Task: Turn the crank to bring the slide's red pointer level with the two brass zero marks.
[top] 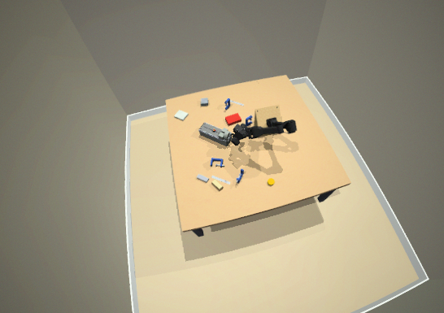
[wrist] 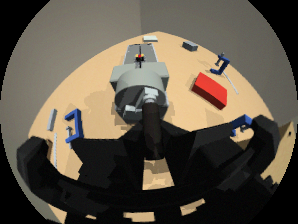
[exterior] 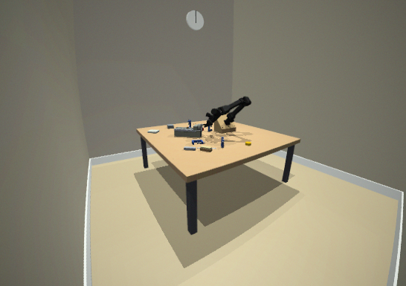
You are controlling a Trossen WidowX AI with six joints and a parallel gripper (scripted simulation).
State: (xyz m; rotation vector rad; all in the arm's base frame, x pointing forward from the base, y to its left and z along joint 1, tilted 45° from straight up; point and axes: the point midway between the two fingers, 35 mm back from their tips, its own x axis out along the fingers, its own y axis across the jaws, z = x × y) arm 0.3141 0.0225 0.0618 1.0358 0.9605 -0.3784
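Right now the dark crank handle is 2 cm above my gripper tip, 1 cm to the left of it and 1 cm behind it. Also, from my gripper tip: red pointer (13 cm ahead, 10 cm to the right, 1 cm below); then tan block (33 cm to the left, 21 cm ahead, 8 cm below); then yellow disc (42 cm to the left, 17 cm behind, 8 cm below).
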